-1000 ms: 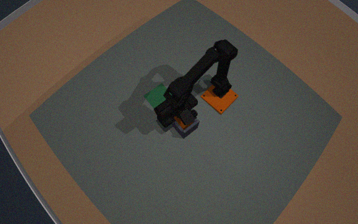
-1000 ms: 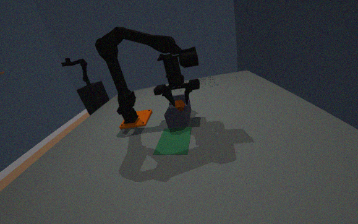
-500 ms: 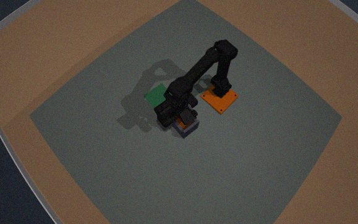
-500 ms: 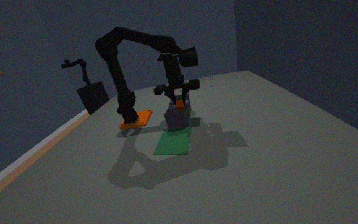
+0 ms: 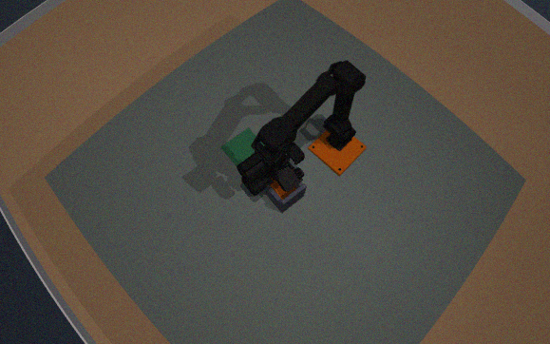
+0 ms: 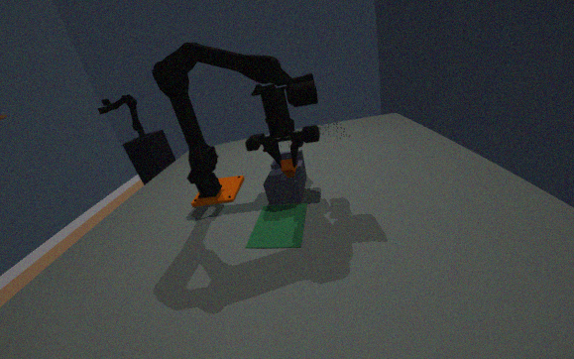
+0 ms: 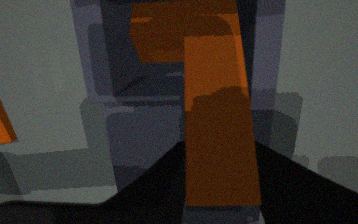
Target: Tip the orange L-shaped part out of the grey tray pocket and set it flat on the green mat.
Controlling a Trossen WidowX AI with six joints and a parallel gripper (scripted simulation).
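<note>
My gripper tip is 140 mm to the left of the green mat, 90 mm above it and 30 mm past it. Also, from my gripper tip: orange L-shaped part 40 mm to the left, 30 mm below, 10 mm behind.
</note>
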